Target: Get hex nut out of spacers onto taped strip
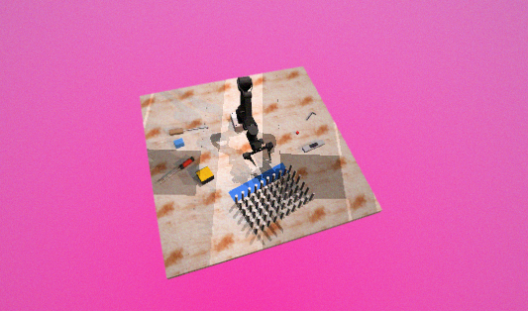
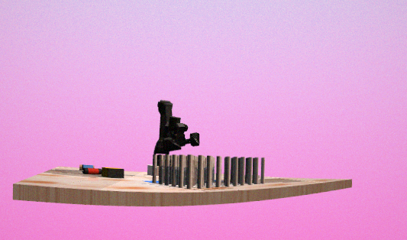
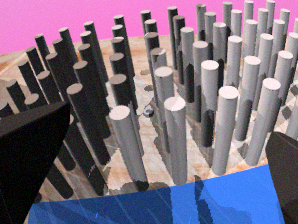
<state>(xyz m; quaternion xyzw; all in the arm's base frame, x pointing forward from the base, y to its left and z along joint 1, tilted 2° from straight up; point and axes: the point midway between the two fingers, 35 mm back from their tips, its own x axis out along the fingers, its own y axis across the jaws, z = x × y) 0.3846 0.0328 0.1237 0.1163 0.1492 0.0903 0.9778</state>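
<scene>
My gripper tip is 330 mm past the blue block, 480 mm to the left of it and 140 mm above it. From my gripper tip the other things lie so: yellow block (70 mm behind, 340 mm to the right, 140 mm below); grey bar (150 mm behind, 390 mm to the left, 140 mm below); blue taped strip (30 mm ahead, 20 mm to the right, 160 mm below).
</scene>
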